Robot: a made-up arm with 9 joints. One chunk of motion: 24 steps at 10 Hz.
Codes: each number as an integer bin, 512 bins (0 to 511) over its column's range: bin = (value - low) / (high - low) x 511, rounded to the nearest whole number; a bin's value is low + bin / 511 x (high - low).
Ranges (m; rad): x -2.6..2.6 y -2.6..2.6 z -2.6..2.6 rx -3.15..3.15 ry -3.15..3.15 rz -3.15..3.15
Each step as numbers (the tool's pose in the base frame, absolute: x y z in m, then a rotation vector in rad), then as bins.
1 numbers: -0.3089 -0.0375 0.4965 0.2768 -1.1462 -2.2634
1 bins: 225 252 304 278 163 72
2 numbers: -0.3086 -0.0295 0.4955 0.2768 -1.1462 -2.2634
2 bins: 225 253 304 278 163 72
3 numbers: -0.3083 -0.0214 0.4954 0.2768 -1.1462 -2.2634
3 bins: 225 253 304 278 163 72
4 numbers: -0.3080 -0.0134 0.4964 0.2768 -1.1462 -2.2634
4 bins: 225 254 304 278 163 72
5 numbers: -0.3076 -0.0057 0.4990 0.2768 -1.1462 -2.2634
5 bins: 225 255 305 278 163 72
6 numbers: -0.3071 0.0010 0.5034 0.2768 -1.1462 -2.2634
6 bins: 225 256 305 278 163 72
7 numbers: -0.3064 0.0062 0.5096 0.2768 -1.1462 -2.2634
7 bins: 225 256 306 278 163 72
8 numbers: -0.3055 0.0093 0.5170 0.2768 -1.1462 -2.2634
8 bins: 225 256 306 278 163 72
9 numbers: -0.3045 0.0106 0.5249 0.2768 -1.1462 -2.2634
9 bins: 226 257 307 278 163 72
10 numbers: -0.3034 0.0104 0.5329 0.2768 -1.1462 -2.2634
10 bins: 226 257 308 278 163 72
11 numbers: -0.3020 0.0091 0.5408 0.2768 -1.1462 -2.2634
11 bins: 226 256 309 278 163 72
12 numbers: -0.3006 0.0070 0.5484 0.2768 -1.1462 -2.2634
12 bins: 226 256 309 278 163 72
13 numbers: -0.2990 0.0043 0.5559 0.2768 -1.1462 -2.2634
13 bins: 226 256 310 278 163 72
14 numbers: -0.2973 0.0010 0.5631 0.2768 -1.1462 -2.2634
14 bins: 226 256 311 278 163 72
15 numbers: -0.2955 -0.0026 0.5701 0.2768 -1.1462 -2.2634
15 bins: 226 255 312 278 163 72
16 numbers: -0.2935 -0.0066 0.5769 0.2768 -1.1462 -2.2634
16 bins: 227 255 312 278 163 72
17 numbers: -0.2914 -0.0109 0.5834 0.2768 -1.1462 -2.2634
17 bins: 227 254 313 278 163 72
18 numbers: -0.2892 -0.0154 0.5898 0.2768 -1.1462 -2.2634
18 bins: 227 254 313 278 163 72
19 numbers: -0.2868 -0.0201 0.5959 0.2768 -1.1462 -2.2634
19 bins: 227 254 314 278 163 72
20 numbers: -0.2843 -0.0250 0.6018 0.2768 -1.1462 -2.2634
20 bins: 228 253 315 278 163 72
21 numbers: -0.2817 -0.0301 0.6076 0.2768 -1.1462 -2.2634
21 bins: 228 253 315 278 163 72
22 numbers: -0.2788 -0.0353 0.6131 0.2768 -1.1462 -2.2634
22 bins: 228 252 316 278 163 72
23 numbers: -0.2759 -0.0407 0.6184 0.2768 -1.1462 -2.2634
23 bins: 228 252 316 278 163 72
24 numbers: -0.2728 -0.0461 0.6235 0.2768 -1.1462 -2.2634
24 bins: 229 251 317 278 163 72
